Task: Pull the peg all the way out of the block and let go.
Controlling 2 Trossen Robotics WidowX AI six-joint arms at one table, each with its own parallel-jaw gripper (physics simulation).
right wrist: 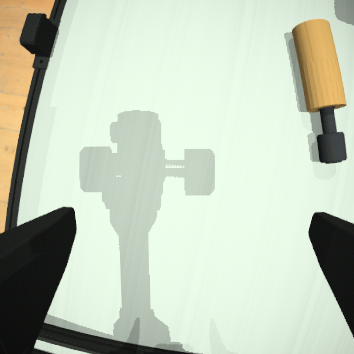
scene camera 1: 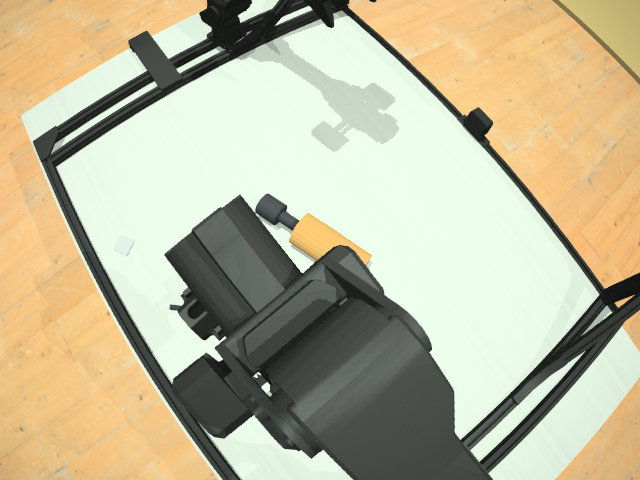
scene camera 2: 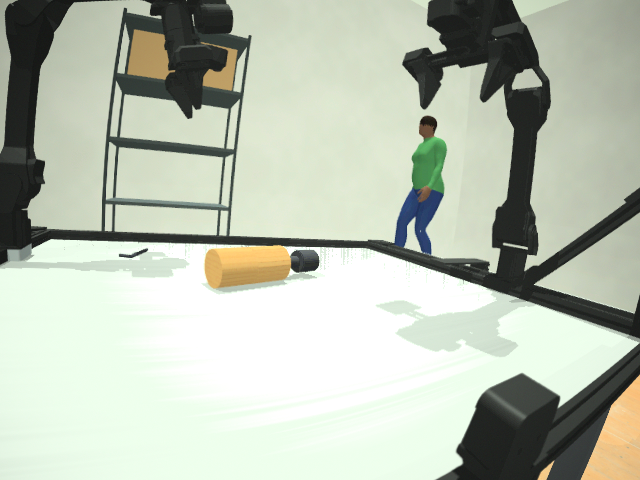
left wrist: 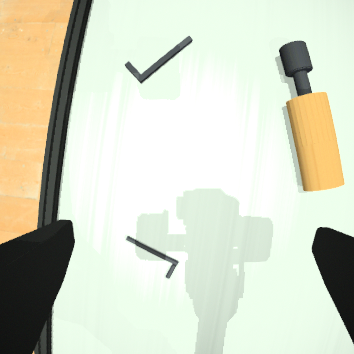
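Pixels of known places: left gripper, fingertip midpoint: (scene camera 2: 193,114) (left wrist: 197,237); right gripper, fingertip midpoint: (right wrist: 196,222) (scene camera 1: 352,13) (scene camera 2: 450,104); left arm's base, link origin: (scene camera 2: 6,245); right arm's base, link origin: (scene camera 1: 226,35) (scene camera 2: 508,279).
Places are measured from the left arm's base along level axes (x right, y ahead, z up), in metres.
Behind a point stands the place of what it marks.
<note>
The block, an orange cylinder (scene camera 1: 316,232) {y 0.412, x 0.175, z 0.037 m} (scene camera 2: 250,266) {y 0.376, x 0.212, z 0.015 m} (left wrist: 316,142) {y 0.380, x 0.170, z 0.034 m} (right wrist: 320,65) {y 0.394, x 0.193, z 0.034 m}, lies on its side on the table. The dark grey peg (scene camera 1: 270,208) {y 0.492, x 0.149, z 0.026 m} (scene camera 2: 306,260) {y 0.488, x 0.176, z 0.014 m} (left wrist: 296,58) {y 0.489, x 0.148, z 0.026 m} (right wrist: 332,147) {y 0.500, x 0.163, z 0.025 m} sticks out of one end of it; its wide head and part of its thin shaft show, and the rest is hidden. My left gripper (scene camera 2: 193,112) {y 0.312, x -0.001, z 0.257 m} (left wrist: 197,237) {y 0.312, x -0.001, z 0.257 m} is open and empty, high above the table. In scene camera 1 the left arm hides its fingers and covers one side of the block. My right gripper (scene camera 2: 454,104) {y 0.572, x 0.366, z 0.266 m} (right wrist: 196,222) {y 0.572, x 0.366, z 0.266 m} is open and empty, high above the table, apart from block and peg.
In the left wrist view two dark L-shaped pieces, one upper (left wrist: 162,62) {y 0.483, x -0.025, z -0.012 m} and one lower (left wrist: 152,250) {y 0.230, x -0.028, z -0.013 m}, lie left of the block. A small pale square (scene camera 1: 124,245) {y 0.622, x -0.078, z -0.016 m} lies near the left frame rail (scene camera 1: 98,268) {y 0.611, x -0.139, z 0.001 m}. A black post (scene camera 1: 478,122) {y 0.384, x 0.568, z 0.027 m} (scene camera 2: 509,418) {y 0.363, x 0.585, z 0.031 m} stands on the opposite rail.
</note>
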